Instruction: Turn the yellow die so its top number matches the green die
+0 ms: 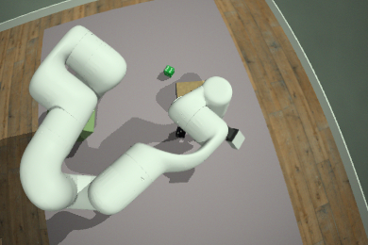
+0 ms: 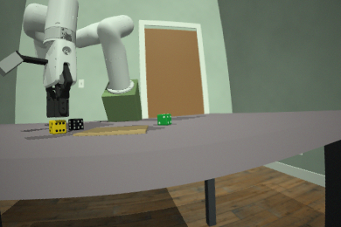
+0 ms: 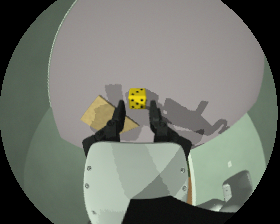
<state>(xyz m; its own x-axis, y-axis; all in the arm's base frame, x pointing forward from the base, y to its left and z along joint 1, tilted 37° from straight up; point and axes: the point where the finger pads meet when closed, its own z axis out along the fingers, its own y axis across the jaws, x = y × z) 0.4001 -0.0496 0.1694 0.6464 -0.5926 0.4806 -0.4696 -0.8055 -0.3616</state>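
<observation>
My hand is 40 mm above the yellow die. The rest, counted from my hand: green die: 240 mm to the left, 120 mm behind, 40 mm below; then black die: 80 mm behind, 40 mm below; then mat: 130 mm to the left, 50 mm below, 20 mm behind.
</observation>
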